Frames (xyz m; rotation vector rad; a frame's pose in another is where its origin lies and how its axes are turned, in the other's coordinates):
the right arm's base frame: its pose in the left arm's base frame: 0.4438 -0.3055 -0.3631 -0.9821 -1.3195 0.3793
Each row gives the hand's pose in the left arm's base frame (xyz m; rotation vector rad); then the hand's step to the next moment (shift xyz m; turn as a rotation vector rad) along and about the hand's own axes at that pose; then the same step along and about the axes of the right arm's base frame.
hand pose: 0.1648 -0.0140 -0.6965 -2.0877 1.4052 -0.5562
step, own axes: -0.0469 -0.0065 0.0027 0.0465 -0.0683 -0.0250
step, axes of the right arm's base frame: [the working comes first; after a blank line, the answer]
step, axes of the left arm's base frame: -0.0109 0.0461 0.0007 0.0494 -0.0284 0.0648

0.0313 0.0224 0.0277 0.0330 -0.0522 -0.0603
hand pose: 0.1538 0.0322 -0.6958 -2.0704 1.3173 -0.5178
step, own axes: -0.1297 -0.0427 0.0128 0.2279 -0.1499 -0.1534
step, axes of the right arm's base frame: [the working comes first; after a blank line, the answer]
step, axes of the left arm's base frame: -0.0190 0.1343 0.0203 0.1009 -0.2051 0.2137

0.1060 0.0548 0.0675 0.0111 -0.2527 -0.1843
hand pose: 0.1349 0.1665 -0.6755 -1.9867 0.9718 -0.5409
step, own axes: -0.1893 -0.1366 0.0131 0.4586 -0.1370 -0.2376
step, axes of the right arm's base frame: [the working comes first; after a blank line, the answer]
step, axes of the left arm's base frame: -0.0469 0.2046 0.1030 0.1792 -0.4348 0.2537

0.2023 0.0226 0.1151 -0.1112 -0.3912 -0.3465
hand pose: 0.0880 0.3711 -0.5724 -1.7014 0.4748 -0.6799
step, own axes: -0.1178 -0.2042 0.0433 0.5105 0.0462 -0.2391
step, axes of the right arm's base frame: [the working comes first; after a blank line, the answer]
step, axes of the left arm's base frame: -0.0683 0.1546 0.1700 0.2250 -0.5118 0.0857

0.2023 -0.0636 0.1117 -0.2614 -0.2917 -0.4080
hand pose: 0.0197 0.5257 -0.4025 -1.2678 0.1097 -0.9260
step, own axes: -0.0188 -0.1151 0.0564 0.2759 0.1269 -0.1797
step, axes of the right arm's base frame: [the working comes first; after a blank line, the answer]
step, axes of the left arm's base frame: -0.0427 0.0550 0.1092 0.1483 -0.3150 -0.0574

0.0979 -0.0656 0.0537 -0.2277 -0.0915 -0.2535
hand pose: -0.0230 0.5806 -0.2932 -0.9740 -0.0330 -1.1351
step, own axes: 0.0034 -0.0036 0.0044 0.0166 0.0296 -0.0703
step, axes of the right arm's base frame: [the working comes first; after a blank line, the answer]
step, axes of the left arm's base frame: 0.0007 0.0001 0.0066 0.0000 -0.0568 -0.0535

0.0044 -0.0048 -0.0010 -0.0753 0.0092 -0.0184
